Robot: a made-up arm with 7 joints.
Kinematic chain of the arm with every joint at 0, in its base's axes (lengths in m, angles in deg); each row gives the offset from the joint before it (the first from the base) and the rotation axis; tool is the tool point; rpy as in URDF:
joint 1: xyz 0 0 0.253 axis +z
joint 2: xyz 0 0 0 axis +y
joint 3: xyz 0 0 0.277 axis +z
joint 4: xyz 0.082 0 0 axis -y
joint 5: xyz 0.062 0 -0.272 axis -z
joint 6: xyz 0 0 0 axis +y
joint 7: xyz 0.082 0 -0.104 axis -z
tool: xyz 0 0 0 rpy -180 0 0
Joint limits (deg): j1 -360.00..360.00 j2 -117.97..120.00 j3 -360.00..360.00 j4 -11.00..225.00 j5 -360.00..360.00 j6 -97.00..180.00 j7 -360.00..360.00
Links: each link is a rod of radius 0.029 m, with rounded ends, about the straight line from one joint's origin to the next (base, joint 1, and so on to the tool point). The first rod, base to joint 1, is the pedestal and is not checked.
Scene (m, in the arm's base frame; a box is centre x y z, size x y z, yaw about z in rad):
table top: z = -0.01
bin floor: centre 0.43 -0.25 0 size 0.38 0.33 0.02 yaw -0.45
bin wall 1: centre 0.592 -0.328 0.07 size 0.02 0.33 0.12 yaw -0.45
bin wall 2: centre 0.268 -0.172 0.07 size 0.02 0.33 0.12 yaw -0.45
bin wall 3: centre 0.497 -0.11 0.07 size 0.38 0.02 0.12 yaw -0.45
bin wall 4: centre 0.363 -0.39 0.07 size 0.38 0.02 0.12 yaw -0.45
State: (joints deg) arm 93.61 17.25 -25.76 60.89 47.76 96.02 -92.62
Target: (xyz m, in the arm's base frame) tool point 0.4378 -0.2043 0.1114
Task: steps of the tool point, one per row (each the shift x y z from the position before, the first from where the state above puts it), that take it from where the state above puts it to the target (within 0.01 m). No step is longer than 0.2 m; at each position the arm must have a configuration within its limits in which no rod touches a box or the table.
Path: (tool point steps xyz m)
1: 0.1497 -0.0378 -0.0201
2: 0.1287 -0.0942 -0.0133
3: 0.0875 -0.1379 -0.0045
4: 0.0331 -0.1620 0.0062
5: -0.0249 -0.1633 0.0178
6: 0.0045 0.0010 -0.0531
7: -0.0045 -0.0010 -0.0580

